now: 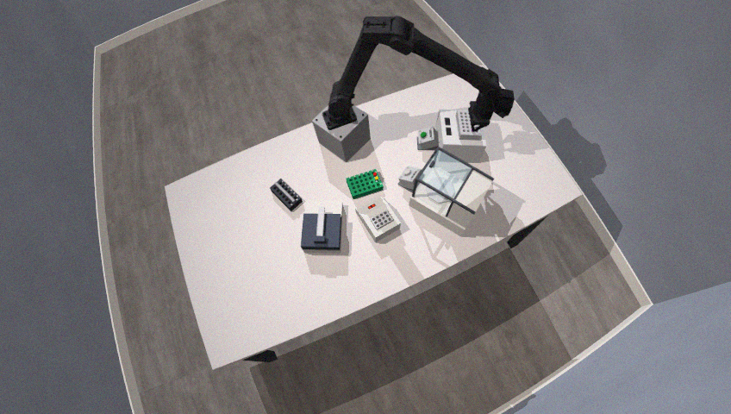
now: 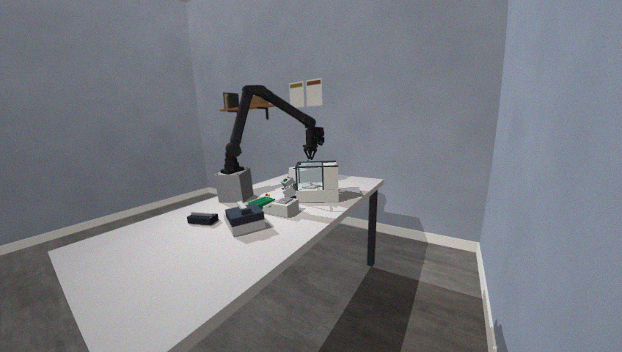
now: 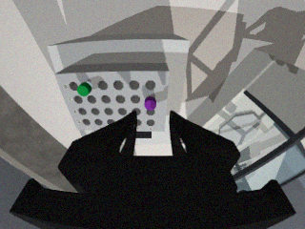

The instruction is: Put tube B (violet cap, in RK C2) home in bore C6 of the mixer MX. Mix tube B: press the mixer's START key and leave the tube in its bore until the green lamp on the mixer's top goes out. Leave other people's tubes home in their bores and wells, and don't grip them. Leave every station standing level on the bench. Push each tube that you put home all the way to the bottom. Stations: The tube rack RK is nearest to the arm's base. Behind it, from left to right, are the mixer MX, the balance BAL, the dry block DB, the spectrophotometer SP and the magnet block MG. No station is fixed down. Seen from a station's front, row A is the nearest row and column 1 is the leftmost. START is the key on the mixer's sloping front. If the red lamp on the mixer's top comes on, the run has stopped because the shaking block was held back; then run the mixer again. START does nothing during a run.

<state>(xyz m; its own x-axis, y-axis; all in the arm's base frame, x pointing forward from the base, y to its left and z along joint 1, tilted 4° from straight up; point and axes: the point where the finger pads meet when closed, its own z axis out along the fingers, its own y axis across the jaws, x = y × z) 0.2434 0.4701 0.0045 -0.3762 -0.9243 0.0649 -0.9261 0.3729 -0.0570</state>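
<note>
Right now my hand is 5 cm above the violet-capped tube B. Round my hand: green start key: 15 cm to the right, 14 cm below, 11 cm behind; grey bore block: 5 cm below, 5 cm behind, 1 cm to the left; red-capped tube: 41 cm to the right, 18 cm below, 2 cm behind.
</note>
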